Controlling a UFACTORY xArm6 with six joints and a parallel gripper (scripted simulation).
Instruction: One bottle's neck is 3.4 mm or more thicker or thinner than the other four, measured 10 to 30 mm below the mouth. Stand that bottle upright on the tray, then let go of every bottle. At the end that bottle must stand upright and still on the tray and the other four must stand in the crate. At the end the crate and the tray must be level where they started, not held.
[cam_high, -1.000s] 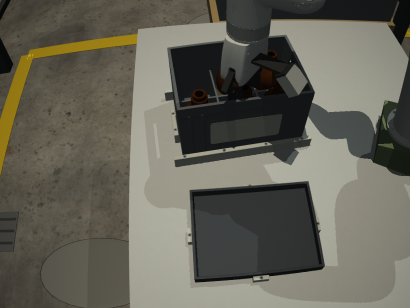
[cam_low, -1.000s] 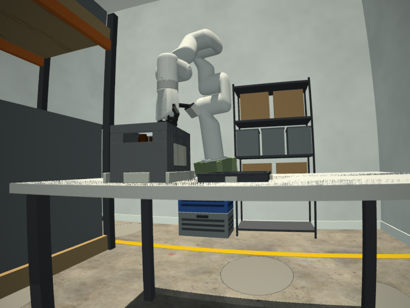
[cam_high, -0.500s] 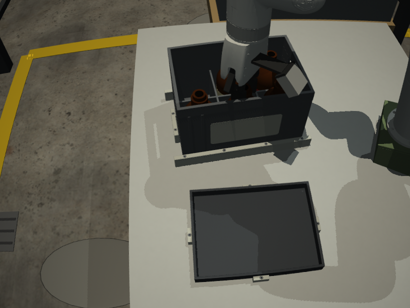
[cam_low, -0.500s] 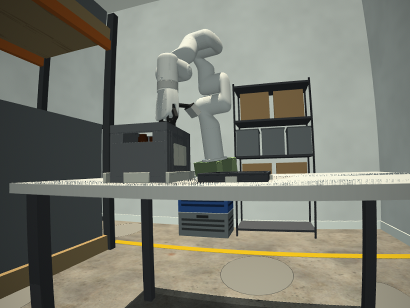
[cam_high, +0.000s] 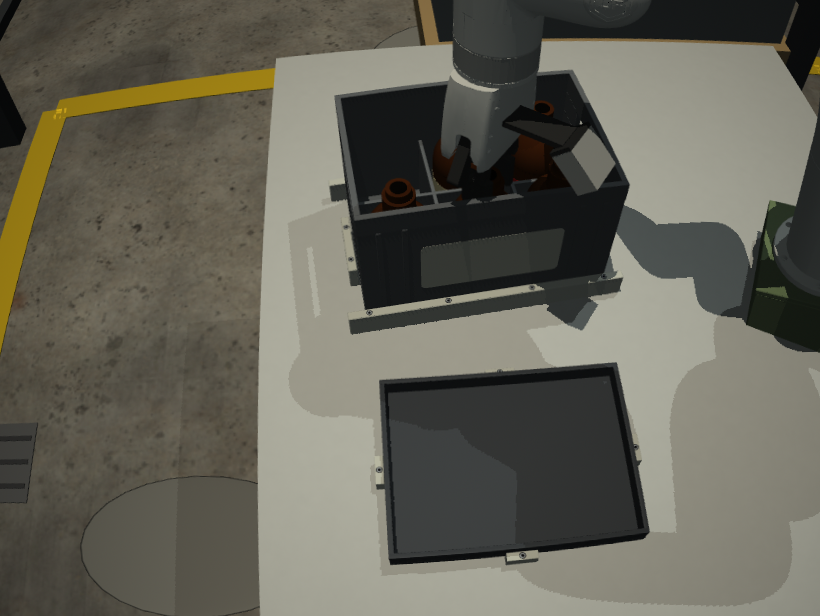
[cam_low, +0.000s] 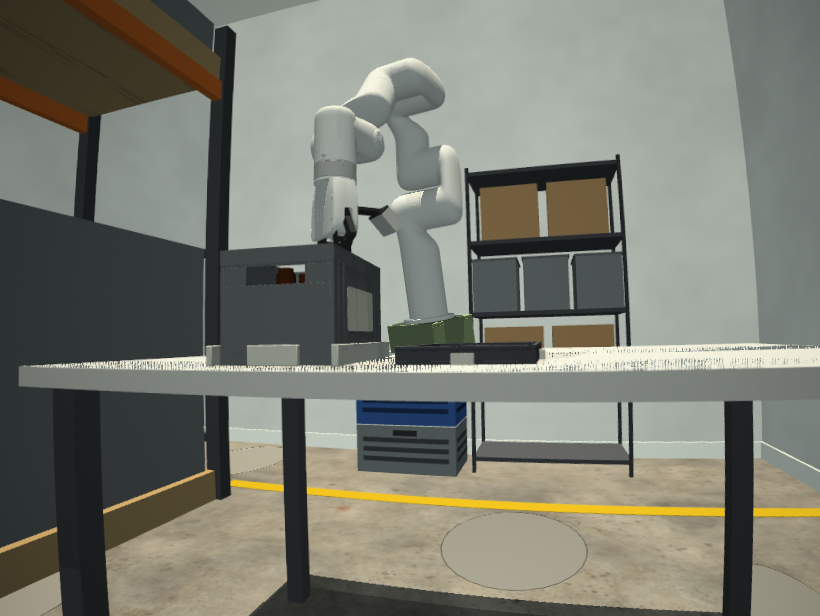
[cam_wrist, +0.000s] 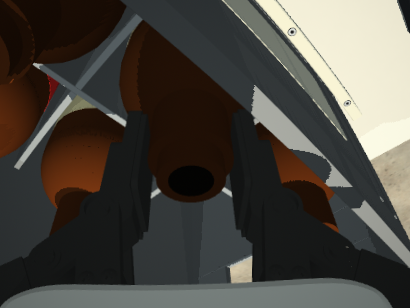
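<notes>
Right now the dark crate is 10 mm ahead of my hand, 50 mm to the right of it and 70 mm below it. From my hand the other things lie so: glass bottle: 80 mm behind, 100 mm to the right, 70 mm below; then dark tray: 240 mm to the left, 150 mm below.
</notes>
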